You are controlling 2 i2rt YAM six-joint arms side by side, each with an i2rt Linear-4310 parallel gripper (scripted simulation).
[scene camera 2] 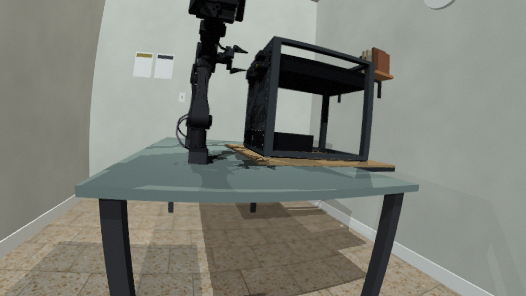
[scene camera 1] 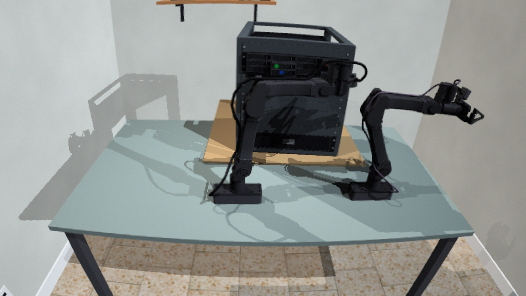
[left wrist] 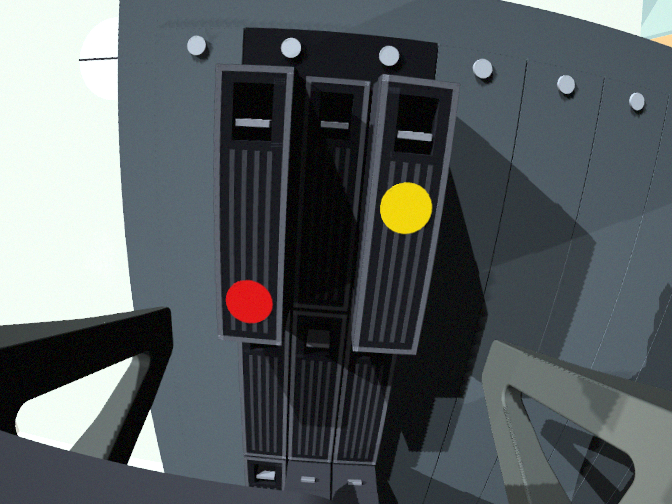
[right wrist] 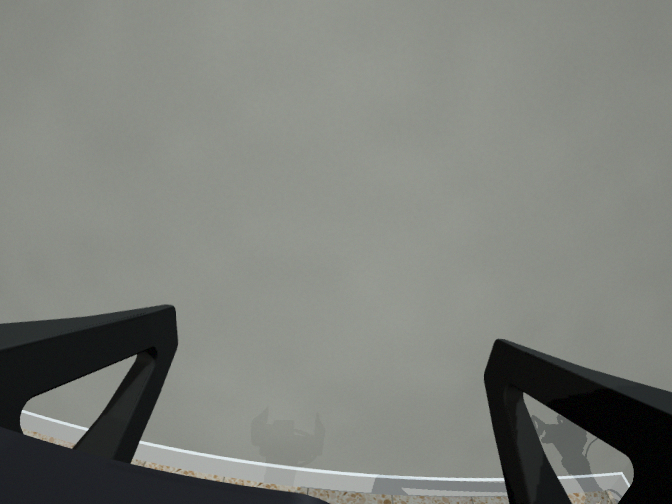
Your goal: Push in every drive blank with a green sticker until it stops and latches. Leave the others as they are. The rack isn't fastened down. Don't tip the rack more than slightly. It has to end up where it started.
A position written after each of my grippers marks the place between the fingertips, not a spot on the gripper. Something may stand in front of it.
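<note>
In the left wrist view I see my left gripper [left wrist: 331,346], and a dark rack [left wrist: 548,238] is there as well. The right wrist view gives me my right gripper [right wrist: 333,344], but the dark rack is out of frame in the right wrist view. Scene camera 2 shows me the dark rack too [scene camera 2: 262,100].
</note>
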